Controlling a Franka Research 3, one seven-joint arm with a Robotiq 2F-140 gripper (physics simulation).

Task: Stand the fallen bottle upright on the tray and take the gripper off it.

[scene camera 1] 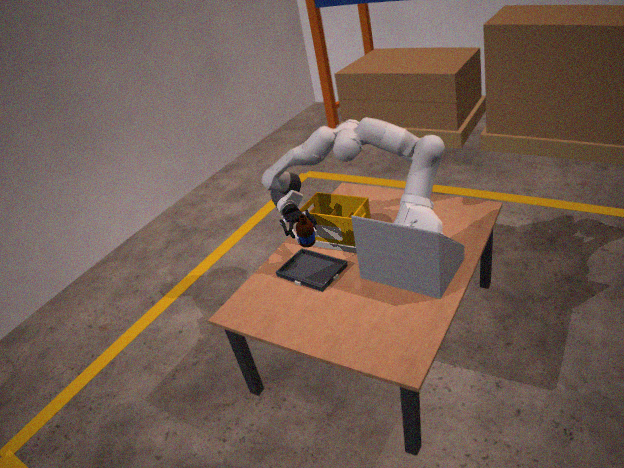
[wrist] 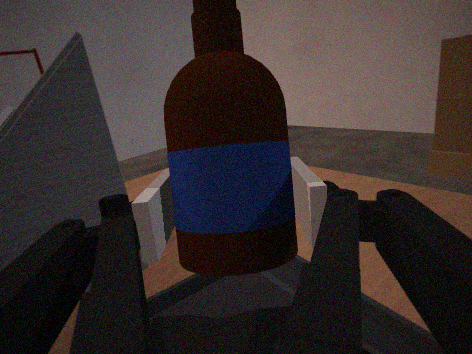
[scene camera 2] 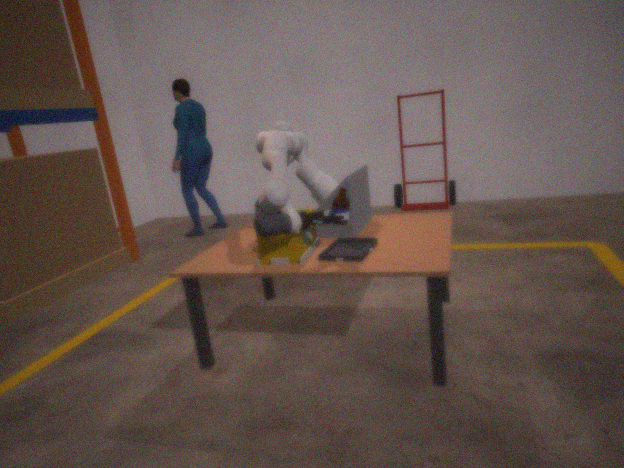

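Note:
The brown bottle with a blue label (scene camera 1: 305,234) (scene camera 2: 341,200) (wrist: 230,185) is upright or close to it, neck up, held in the air. My gripper (scene camera 1: 304,233) (scene camera 2: 339,216) (wrist: 233,184) is shut on it, with a pale pad on each side of the label in the wrist view. The arm reaches the bottle from the side, with the hand tilted low. The dark tray (scene camera 1: 322,272) (scene camera 2: 347,250) (wrist: 225,297) lies flat on the table, lower than the bottle's base. A gap shows between bottle and tray in scene camera 2; the exact overlap from above is unclear.
A yellow crate (scene camera 1: 346,225) (scene camera 2: 282,247) stands beside the tray, below the hand. A tall grey panel (scene camera 1: 398,255) (scene camera 2: 359,201) (wrist: 65,150) stands on the tray's other side, on the wooden table (scene camera 1: 342,322) (scene camera 2: 413,246). A person (scene camera 2: 191,130) and a red hand truck (scene camera 2: 424,145) are in the background.

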